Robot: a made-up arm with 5 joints.
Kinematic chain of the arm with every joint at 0, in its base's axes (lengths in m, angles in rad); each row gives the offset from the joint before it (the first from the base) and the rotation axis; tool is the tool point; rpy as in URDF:
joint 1: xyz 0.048 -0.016 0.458 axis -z
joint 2: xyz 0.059 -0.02 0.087 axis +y
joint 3: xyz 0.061 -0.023 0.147 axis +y
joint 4: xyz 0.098 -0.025 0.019 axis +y
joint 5: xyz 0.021 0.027 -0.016 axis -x
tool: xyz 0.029 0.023 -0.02 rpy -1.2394 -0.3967 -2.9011
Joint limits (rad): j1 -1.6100..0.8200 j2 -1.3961..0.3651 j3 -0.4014..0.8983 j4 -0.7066..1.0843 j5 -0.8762..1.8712
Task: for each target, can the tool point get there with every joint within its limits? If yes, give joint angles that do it. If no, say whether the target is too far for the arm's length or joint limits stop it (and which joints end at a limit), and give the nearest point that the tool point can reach.
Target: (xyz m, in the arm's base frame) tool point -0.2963 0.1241 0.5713
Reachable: no: joint limits stop it (at a limit: joint 2, joint 3, joint 4, joint 5) | nearest point -0.0906 0.0404 0.7605 | short by 0.292 m
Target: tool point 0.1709 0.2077 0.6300
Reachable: yes | joints -1.3176 -0.0169 0.2947 0.1446 1.6580
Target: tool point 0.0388 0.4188 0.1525
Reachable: no: too far | nearest point 0.0755 0.2312 0.5128 | short by 0.408 m
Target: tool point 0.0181 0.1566 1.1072
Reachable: no: too far | nearest point 0.0672 0.1050 0.8449 | short by 0.272 m
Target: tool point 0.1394 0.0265 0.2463
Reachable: no: joint limits stop it (at a limit: joint 2, joint 3) | nearest point 0.2265 0.0670 0.5087 | short by 0.279 m
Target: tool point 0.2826 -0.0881 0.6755
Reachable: yes | joints 0.1068 -0.1160 0.0030 0.2531 1.0427
